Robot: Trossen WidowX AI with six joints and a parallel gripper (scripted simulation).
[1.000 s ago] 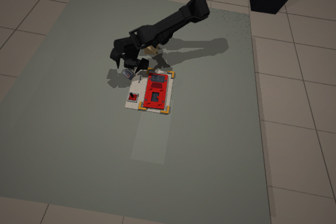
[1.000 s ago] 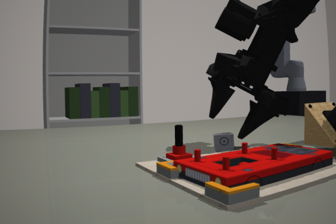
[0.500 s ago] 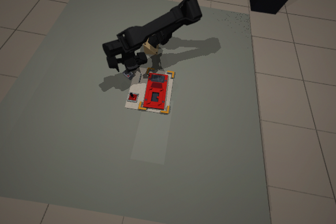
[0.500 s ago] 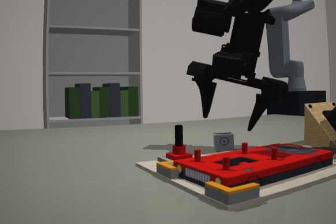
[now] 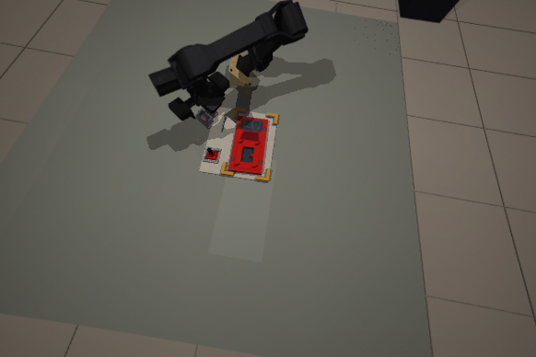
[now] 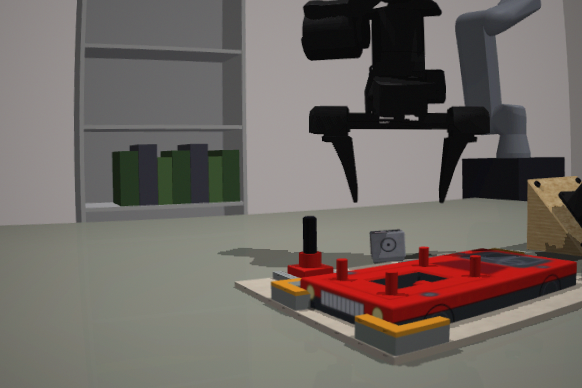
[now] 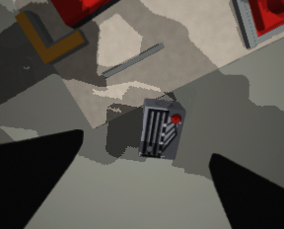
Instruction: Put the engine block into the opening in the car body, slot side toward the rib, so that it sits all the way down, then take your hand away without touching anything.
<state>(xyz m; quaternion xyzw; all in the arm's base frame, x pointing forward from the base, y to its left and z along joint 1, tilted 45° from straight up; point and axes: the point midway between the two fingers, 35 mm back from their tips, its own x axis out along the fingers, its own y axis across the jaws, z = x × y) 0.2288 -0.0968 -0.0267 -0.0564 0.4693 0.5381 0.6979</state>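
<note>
My gripper tip is now 5 cm above the grey engine block, 1 cm to the left of it and 1 cm short of it.
</note>
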